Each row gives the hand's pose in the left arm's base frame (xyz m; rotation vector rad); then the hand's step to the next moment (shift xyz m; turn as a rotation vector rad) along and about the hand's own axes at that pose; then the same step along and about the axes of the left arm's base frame.
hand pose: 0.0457 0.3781 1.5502 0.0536 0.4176 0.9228
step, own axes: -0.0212 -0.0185 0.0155 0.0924 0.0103 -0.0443
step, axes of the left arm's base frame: 0.0086 -0.0258 0.0171 0.0246 0.0728 -0.0686
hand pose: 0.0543 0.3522 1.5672 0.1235 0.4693 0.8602
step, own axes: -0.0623 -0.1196 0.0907 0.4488 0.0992 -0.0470
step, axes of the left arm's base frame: 0.0894 -0.1175 0.0678 0.1599 0.3991 -0.1691
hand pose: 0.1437 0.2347 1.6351 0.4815 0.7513 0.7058
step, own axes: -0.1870 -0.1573 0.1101 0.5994 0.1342 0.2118
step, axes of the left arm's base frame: 0.0479 -0.2576 0.0566 0.4193 0.4940 -0.0483
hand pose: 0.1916 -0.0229 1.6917 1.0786 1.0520 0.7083
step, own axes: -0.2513 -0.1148 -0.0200 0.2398 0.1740 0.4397
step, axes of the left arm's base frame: -0.1132 -0.2513 -0.0276 0.5010 0.1143 0.1306
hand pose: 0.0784 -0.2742 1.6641 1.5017 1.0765 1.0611
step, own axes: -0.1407 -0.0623 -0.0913 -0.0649 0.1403 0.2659
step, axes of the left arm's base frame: -0.1281 -0.1080 -0.0628 0.2591 -0.1388 0.0905
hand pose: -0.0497 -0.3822 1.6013 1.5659 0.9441 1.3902
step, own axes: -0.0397 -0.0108 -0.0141 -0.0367 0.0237 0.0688
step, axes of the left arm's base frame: -0.0185 -0.0310 -0.0243 0.0647 -0.0494 0.0042
